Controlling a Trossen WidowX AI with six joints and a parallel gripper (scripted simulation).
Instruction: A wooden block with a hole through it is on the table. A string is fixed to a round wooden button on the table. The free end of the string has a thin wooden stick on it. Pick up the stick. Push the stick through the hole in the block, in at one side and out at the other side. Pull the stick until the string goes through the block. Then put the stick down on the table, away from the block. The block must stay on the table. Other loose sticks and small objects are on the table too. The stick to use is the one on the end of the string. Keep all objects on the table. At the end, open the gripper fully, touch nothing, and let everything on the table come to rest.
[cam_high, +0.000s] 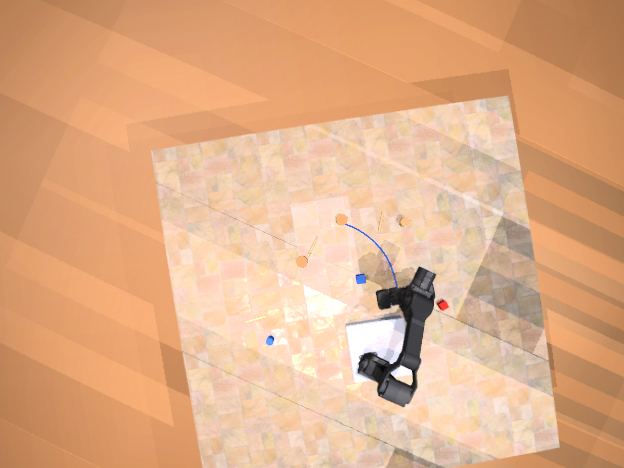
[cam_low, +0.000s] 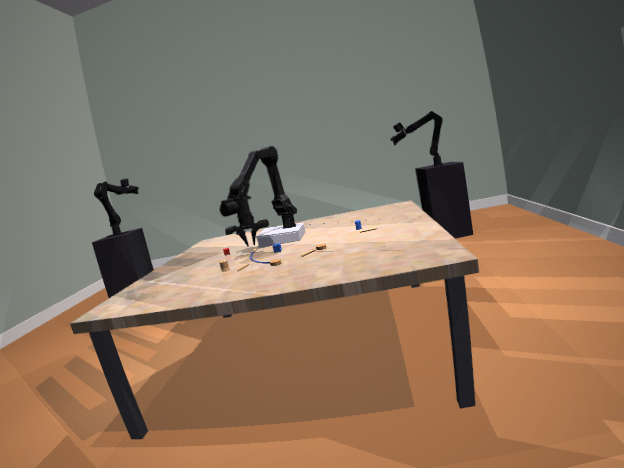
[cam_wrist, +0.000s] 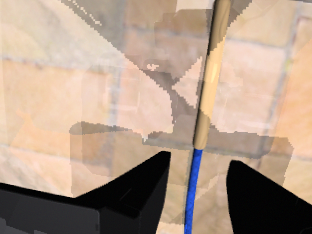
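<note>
Right now the thin wooden stick is 3 cm below my gripper tip and 2 cm behind it. The rest, counted from my gripper tip: blue cube (12 cm to the left, 7 cm ahead, 2 cm below); then red cube (14 cm to the right, 9 cm behind, 2 cm below); then wooden block (23 cm ahead, 8 cm to the right, 1 cm below).
</note>
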